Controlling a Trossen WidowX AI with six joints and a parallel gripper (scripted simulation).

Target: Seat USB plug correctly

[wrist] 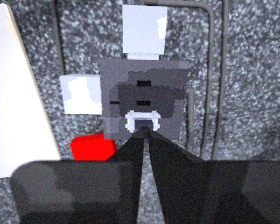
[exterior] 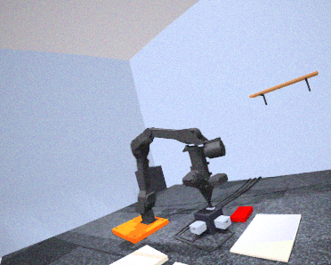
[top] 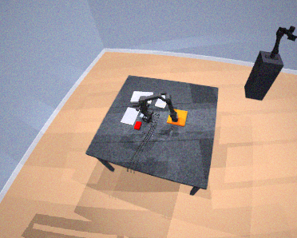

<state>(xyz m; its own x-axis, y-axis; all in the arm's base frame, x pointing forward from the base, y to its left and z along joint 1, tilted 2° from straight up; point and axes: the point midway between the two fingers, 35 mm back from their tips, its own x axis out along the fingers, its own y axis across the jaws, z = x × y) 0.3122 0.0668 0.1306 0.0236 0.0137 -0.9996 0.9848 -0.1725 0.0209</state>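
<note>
The USB plug is 2 cm below my gripper tip. Round my gripper tip: red block 8 cm ahead, 9 cm to the left, 10 cm below; sheet 21 cm ahead, 2 cm to the right, 10 cm below; USB socket 4 cm below.
</note>
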